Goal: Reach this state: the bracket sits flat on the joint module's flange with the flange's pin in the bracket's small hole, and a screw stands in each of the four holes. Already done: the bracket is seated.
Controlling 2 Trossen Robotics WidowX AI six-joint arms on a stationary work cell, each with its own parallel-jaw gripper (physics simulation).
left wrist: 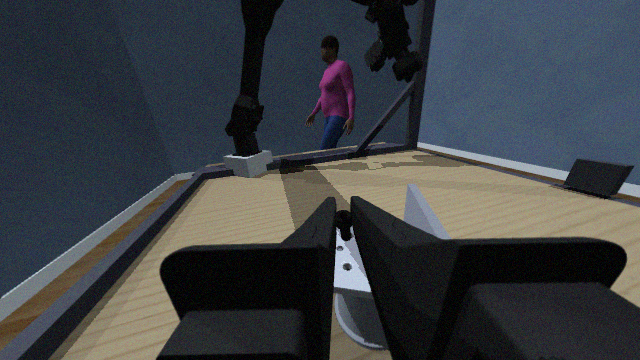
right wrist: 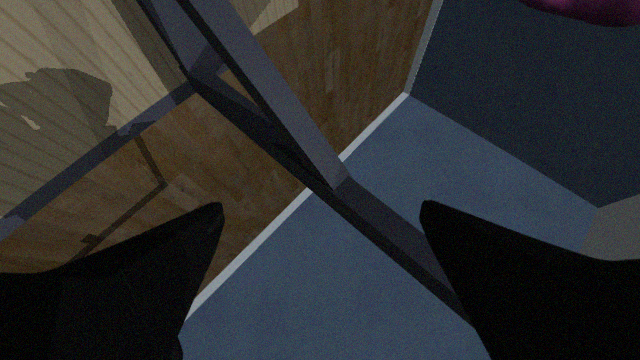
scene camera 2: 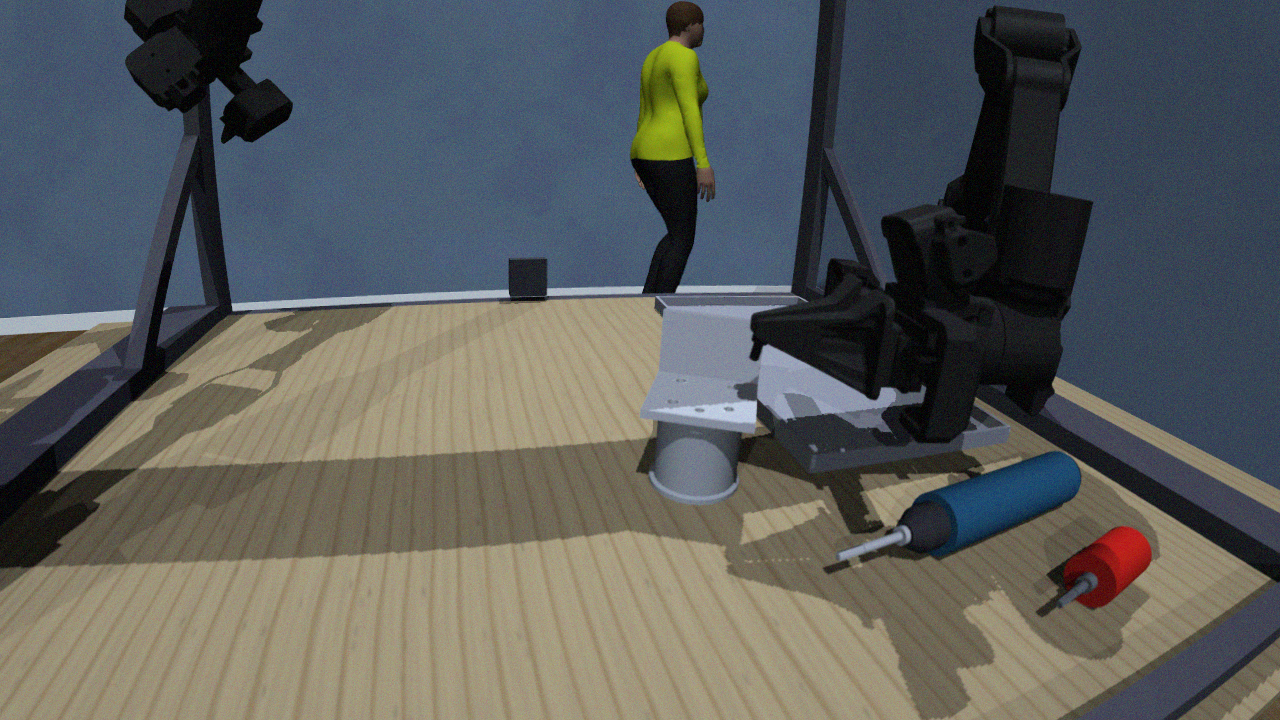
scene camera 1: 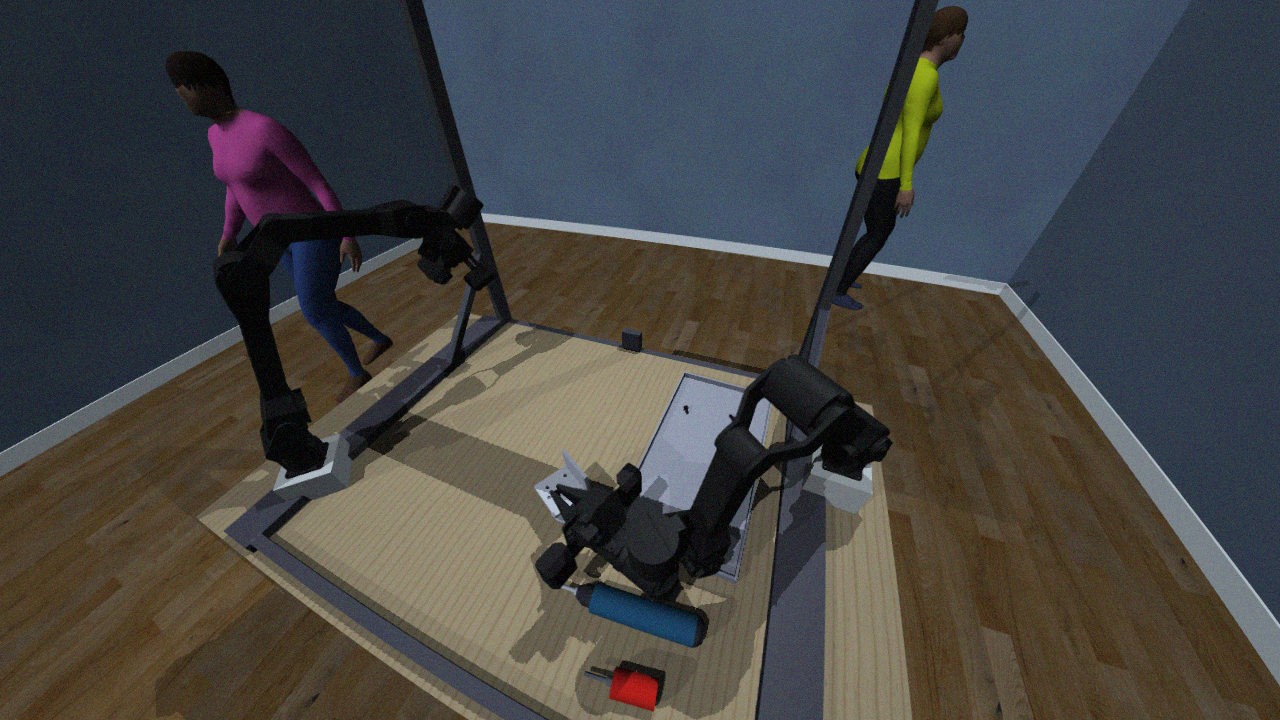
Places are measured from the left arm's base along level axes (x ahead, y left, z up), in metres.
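Pixels of known places: left gripper, fingertip midpoint: (left wrist: 342, 203) (scene camera 2: 753, 325) (scene camera 1: 553, 488); right gripper, fingertip midpoint: (right wrist: 323, 210) (scene camera 2: 197, 112) (scene camera 1: 468, 258); left arm's base at its link origin: (scene camera 1: 841, 460); right arm's base at its link origin: (left wrist: 247, 153) (scene camera 1: 308, 460).
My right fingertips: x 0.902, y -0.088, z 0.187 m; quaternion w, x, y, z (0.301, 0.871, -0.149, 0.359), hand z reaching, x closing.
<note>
For each thing: its top centre in the pictures, then the offset to it from my right fingertips. "*": a spot on its surface instead.
- grey joint module at its top centre: (scene camera 2: 703, 396) (left wrist: 371, 253) 0.472 m back, 0.333 m left, 0.195 m down
- grey tray at its top centre: (scene camera 2: 804, 349) (scene camera 1: 704, 450) 0.663 m back, 0.127 m left, 0.243 m down
- loose black screw at its top centre: (scene camera 1: 686, 407) 0.593 m back, 0.031 m left, 0.244 m down
- blue screwdriver at a spot on its surface: (scene camera 2: 1006, 501) (scene camera 1: 623, 618) * 0.647 m back, 0.451 m left, 0.225 m down
- red-handled tool at its top centre: (scene camera 2: 1106, 553) (scene camera 1: 618, 682) 0.673 m back, 0.516 m left, 0.225 m down
- dark block at its top centre: (scene camera 2: 527, 257) (scene camera 1: 631, 331) (left wrist: 603, 161) 0.379 m back, 0.128 m right, 0.202 m down
The pale bracket (scene camera 1: 556, 479) (scene camera 2: 707, 351) (left wrist: 352, 280) sits flat on the grey joint module (scene camera 2: 698, 461) (left wrist: 357, 320), its wall upright. Several small holes show in its flat plate, with no screw head standing in those I can make out; the pin cannot be told apart. My left gripper (scene camera 1: 554, 493) (scene camera 2: 754, 333) (left wrist: 342, 203) is shut on a black screw (scene camera 2: 756, 351) (left wrist: 343, 218), which hangs head up between the fingertips above the bracket plate. My right gripper (scene camera 2: 246, 123) (right wrist: 323, 210) is open and empty, high at the picture's left in both scene views.
A grey tray (scene camera 1: 693, 456) (scene camera 2: 895, 452) lies beside the module, partly under the left arm, with a loose black screw (scene camera 1: 686, 409) in it. A blue screwdriver (scene camera 1: 644, 614) (scene camera 2: 1006, 501) and a red-handled tool (scene camera 1: 633, 687) (scene camera 2: 1109, 564) lie nearer the camera. A dark block (scene camera 1: 631, 339) (scene camera 2: 528, 277) stands at the far edge.
</note>
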